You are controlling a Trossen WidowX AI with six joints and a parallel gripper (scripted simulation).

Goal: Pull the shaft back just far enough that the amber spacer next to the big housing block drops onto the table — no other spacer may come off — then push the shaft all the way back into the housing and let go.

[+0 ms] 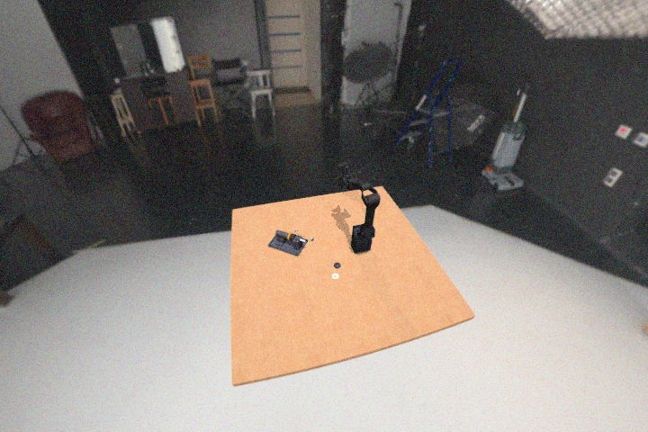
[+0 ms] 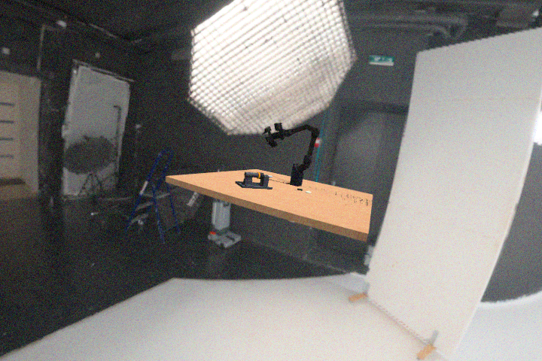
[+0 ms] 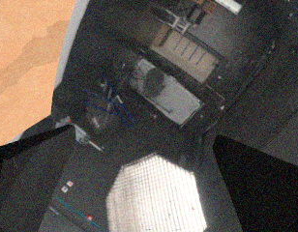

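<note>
The light grey shaft lies 440 mm ahead of my gripper tip, 270 mm below it and 250 mm to the left of it. Round my gripper tip: amber spacer 460 mm ahead, 270 mm below, 230 mm to the left; then dark grey support block 480 mm ahead, 310 mm below, 210 mm to the left.
</note>
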